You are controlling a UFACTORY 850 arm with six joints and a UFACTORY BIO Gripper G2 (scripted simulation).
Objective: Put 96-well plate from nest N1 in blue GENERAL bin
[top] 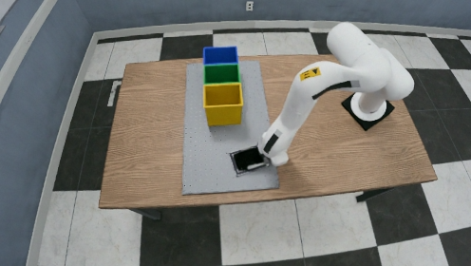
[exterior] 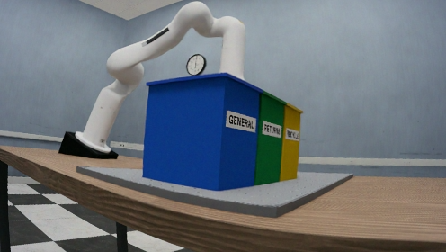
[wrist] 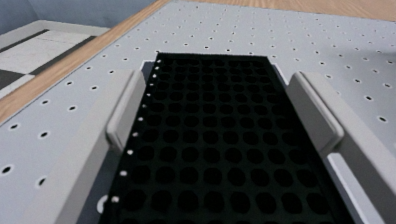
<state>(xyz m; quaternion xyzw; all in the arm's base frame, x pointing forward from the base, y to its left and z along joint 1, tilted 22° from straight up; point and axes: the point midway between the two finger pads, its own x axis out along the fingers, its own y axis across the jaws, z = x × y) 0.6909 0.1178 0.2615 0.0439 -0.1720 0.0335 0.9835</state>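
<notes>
My gripper is now 3 cm above the plate nest N1. Also, from my hand: black 96-well plate 1 cm below; then green bin 40 cm to the right, 6 cm above, 5 cm ahead; then yellow bin 27 cm to the right, 6 cm ahead, 6 cm above.
</notes>
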